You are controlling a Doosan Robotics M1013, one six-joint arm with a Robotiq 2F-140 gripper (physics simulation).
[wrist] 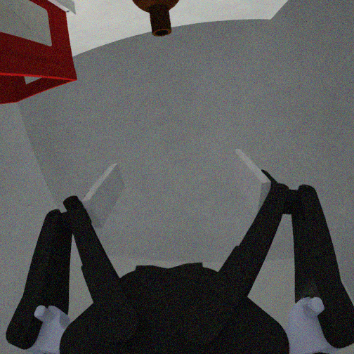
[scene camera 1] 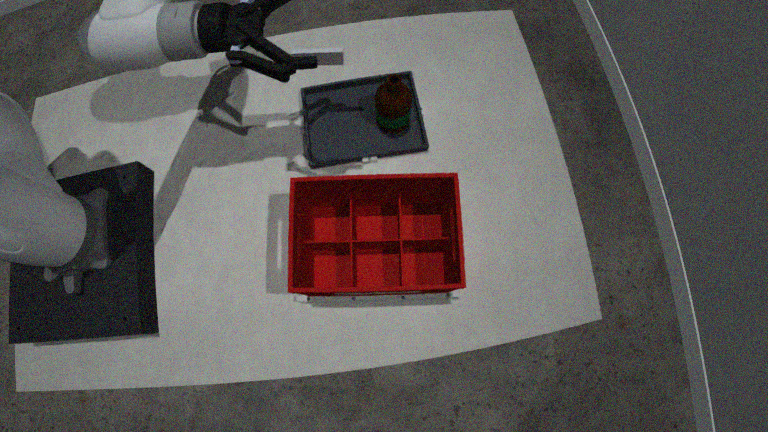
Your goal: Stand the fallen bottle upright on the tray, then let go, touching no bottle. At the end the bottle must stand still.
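Frame: origin at the arm's base, x right, y up, z back, level; centimetres.
Where they show: gripper, fingertip midpoint: (scene camera 1: 344,20); arm's base, link origin: (scene camera 1: 77,235).
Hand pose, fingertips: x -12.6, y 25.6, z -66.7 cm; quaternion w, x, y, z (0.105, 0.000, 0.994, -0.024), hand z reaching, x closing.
Each offset is from my fingertips to the top centre of the thing. "pt": to the spot under its first point. Level surfaces: height alone.
The bottle {dx +1.6, dy -16.6, dz -7.5 cm} (scene camera 1: 393,102) (wrist: 160,19), brown with a green band near its base, stands upright in the right part of the dark grey tray {pt dx +4.8, dy -32.1, dz +4.1 cm} (scene camera 1: 343,142). Its neck points up in the scene view. In the upside-down wrist view, its shoulder and neck show at the top edge, beyond the fingertips. My gripper (scene camera 1: 324,25) (wrist: 175,168) is wide open and empty. It is held sideways, up and to the left of the bottle in the scene view, apart from it. One of its fingers is cut off by the top edge of the scene view.
A red crate {dx +28.6, dy -15.0, dz +2.3 cm} (scene camera 1: 375,176) (wrist: 50,60) with several compartments stands in front of the tray on the white table top {dy -32.6 cm} (scene camera 1: 515,241). The arm's dark base block (scene camera 1: 80,317) is at the left. A grey curved wall edge (scene camera 1: 649,177) runs down the right side.
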